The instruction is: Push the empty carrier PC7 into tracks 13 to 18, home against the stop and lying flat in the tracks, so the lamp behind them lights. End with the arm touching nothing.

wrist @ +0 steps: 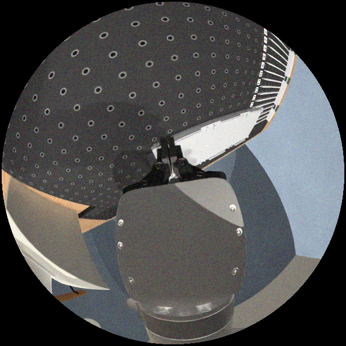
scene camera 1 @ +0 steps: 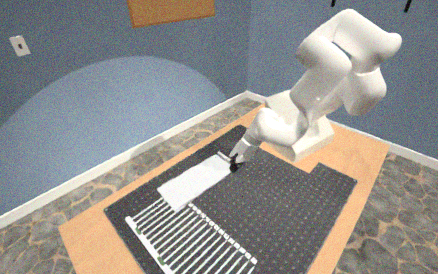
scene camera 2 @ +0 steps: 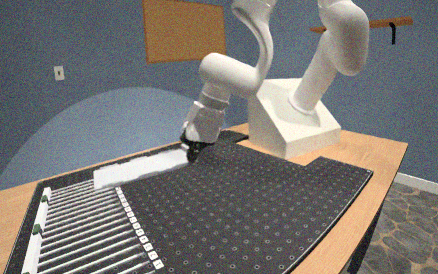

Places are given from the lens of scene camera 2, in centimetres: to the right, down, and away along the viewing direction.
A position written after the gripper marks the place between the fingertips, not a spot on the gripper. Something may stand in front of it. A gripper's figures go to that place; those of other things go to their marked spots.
gripper (scene camera 2: 190, 160): -8, 7, 62
white carrier PC7 (scene camera 2: 115, 175): -30, 11, 55
